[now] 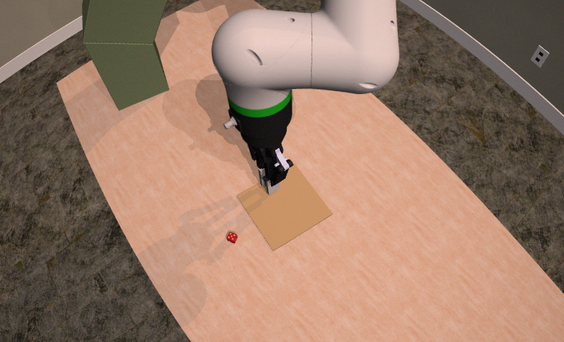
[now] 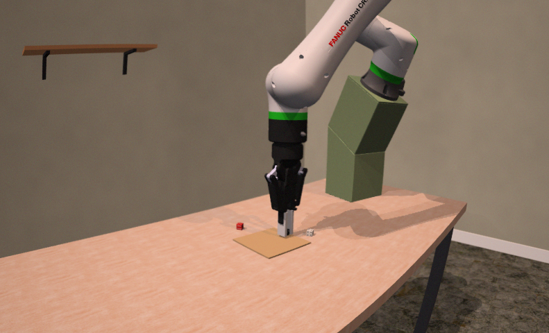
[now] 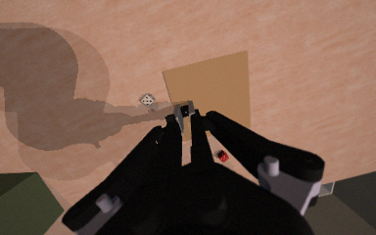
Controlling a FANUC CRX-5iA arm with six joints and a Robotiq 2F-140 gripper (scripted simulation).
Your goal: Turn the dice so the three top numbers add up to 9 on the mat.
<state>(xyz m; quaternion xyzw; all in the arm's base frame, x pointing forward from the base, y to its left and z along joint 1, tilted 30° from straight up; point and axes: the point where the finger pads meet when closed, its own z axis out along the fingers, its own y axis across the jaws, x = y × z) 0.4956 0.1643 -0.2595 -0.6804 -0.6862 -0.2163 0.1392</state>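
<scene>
Right now my hand is 3 cm above the black die. From my hand the other things lie so: tan square mat (5 cm ahead, 4 cm below); white die (6 cm behind, 3 cm to the left, 4 cm below); red die (5 cm ahead, 12 cm to the right, 4 cm below).
</scene>
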